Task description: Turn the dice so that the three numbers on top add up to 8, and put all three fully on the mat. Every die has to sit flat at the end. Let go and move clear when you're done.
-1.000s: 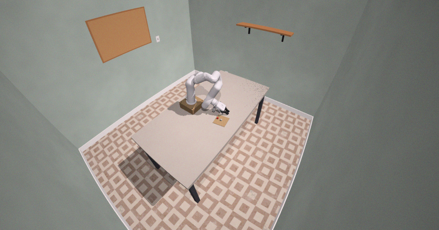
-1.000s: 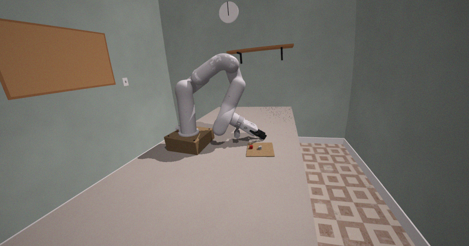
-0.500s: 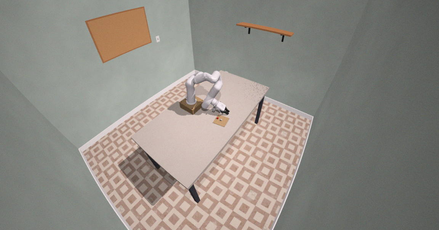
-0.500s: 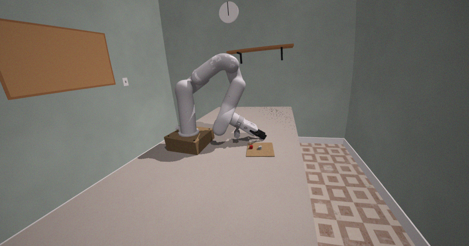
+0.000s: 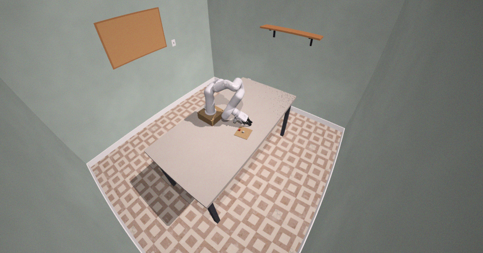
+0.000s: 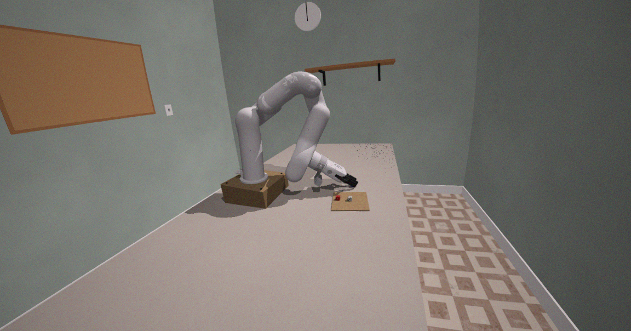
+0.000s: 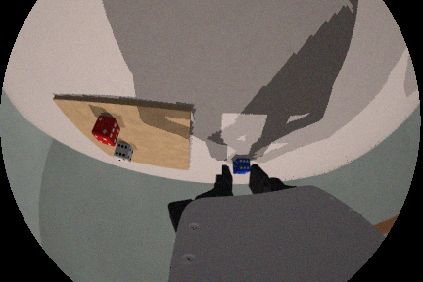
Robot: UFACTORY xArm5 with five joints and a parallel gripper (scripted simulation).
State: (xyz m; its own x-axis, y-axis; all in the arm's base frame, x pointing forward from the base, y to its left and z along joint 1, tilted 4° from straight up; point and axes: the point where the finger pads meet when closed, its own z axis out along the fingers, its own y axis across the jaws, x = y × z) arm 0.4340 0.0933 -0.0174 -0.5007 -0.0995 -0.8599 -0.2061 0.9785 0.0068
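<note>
My hand is 2 cm above the blue die. Also, from my hand: tan mat 1 cm behind, 13 cm to the right, 3 cm below; white die 1 cm behind, 13 cm to the right, 2 cm below; red die 5 cm behind, 13 cm to the right, 2 cm below.
</note>
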